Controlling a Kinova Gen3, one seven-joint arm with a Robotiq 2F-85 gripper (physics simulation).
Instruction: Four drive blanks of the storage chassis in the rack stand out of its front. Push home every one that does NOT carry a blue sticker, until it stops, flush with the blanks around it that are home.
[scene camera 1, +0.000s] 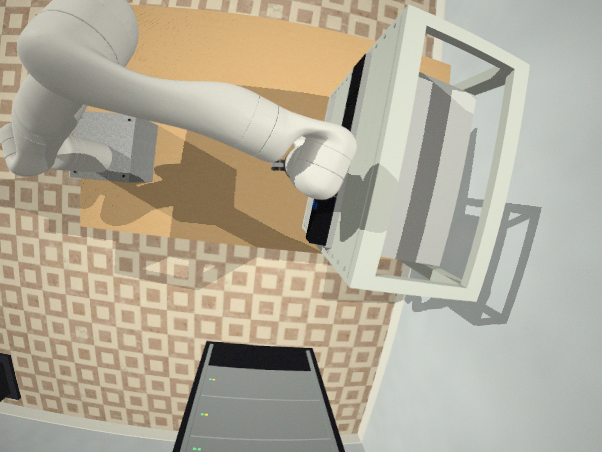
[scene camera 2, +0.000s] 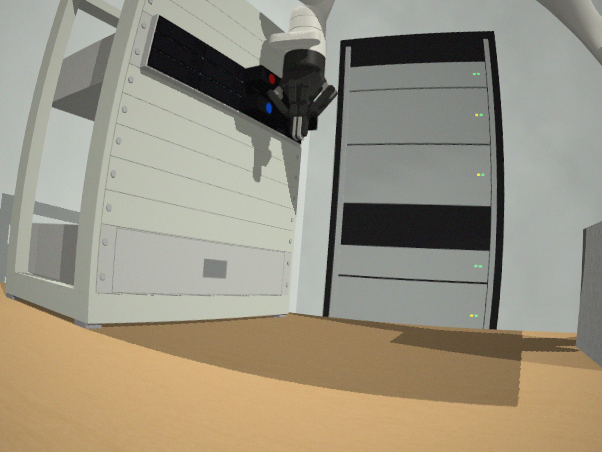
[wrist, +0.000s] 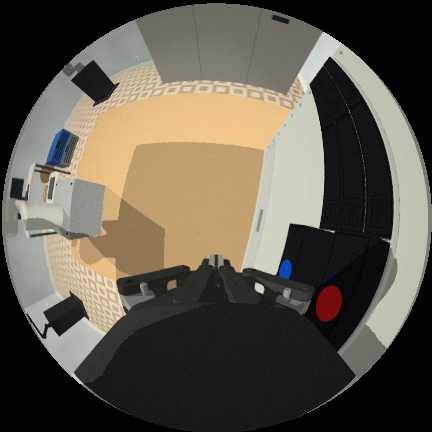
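My gripper (scene camera 2: 298, 139) is visible to me, and I find it in the wrist view (wrist: 215, 262) too. That wrist view also lets me see a pale rack (wrist: 336, 162).
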